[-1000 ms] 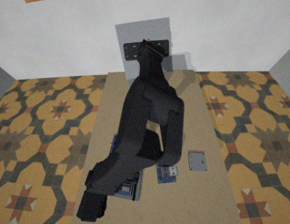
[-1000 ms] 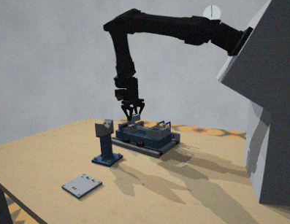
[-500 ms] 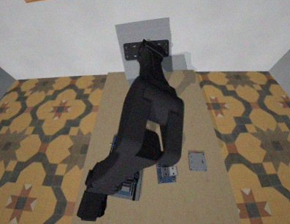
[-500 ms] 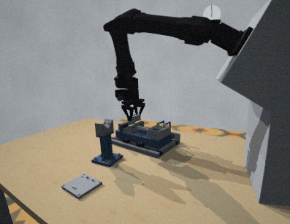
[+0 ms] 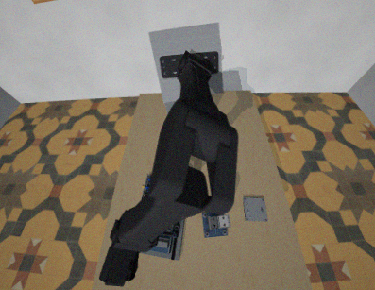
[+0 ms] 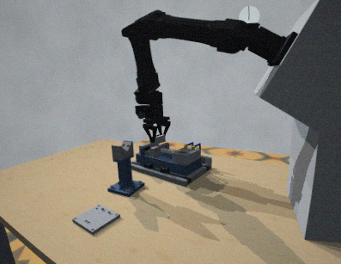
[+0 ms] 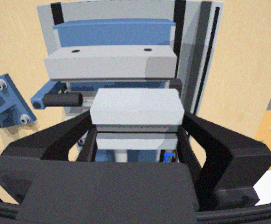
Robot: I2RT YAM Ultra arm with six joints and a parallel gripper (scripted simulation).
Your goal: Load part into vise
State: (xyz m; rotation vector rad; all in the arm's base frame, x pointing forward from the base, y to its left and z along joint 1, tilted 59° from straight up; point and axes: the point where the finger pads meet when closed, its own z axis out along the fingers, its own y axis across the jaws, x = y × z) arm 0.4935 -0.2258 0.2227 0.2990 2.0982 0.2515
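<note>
Right now my hand is 10 mm below the part. The rest, counted from my hand: fixed jaw 40 mm below, 40 mm ahead, 10 mm to the left; moving jaw 40 mm below, 30 mm to the left, 20 mm behind; work stop 70 mm to the left, 20 mm below, 20 mm ahead.
</note>
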